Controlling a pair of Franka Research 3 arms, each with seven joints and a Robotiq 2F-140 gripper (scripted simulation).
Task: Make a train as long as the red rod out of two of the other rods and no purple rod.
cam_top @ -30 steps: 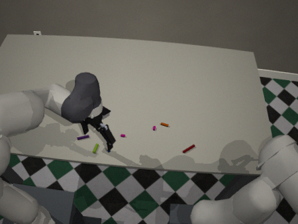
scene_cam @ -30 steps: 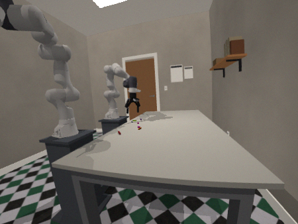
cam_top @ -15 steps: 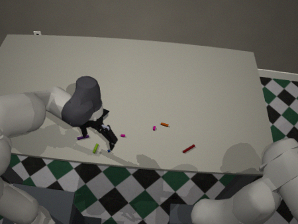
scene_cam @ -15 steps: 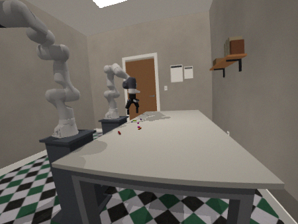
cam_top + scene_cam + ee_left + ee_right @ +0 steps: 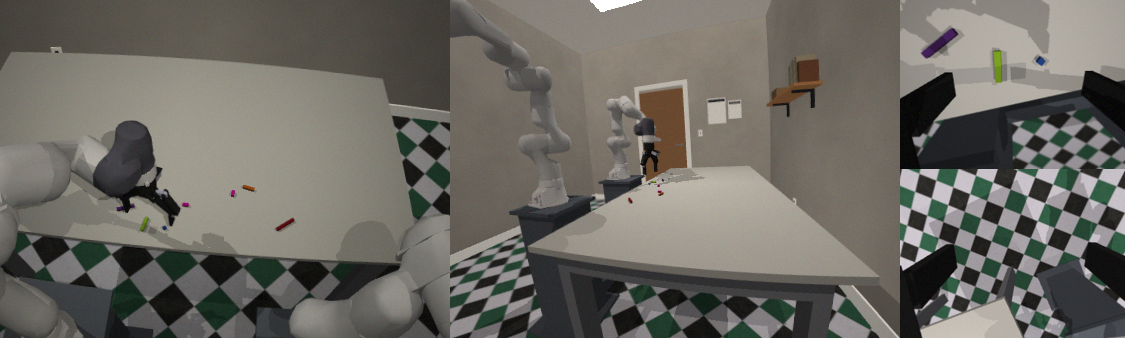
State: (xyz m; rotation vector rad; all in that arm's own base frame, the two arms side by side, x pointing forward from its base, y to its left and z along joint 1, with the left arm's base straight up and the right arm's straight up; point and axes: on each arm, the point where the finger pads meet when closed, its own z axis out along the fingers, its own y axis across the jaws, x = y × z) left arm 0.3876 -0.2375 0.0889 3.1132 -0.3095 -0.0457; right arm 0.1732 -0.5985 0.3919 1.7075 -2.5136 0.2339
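Observation:
My left gripper is now 300 mm to the left of the orange rod, 180 mm short of it and 80 mm above it. The rest, counted from my left hand: small blue rod: 80 mm below, 40 mm to the right; lime rod: 80 mm below, 30 mm to the left, 10 mm ahead; purple rod: 100 mm to the left, 80 mm below, 60 mm ahead.

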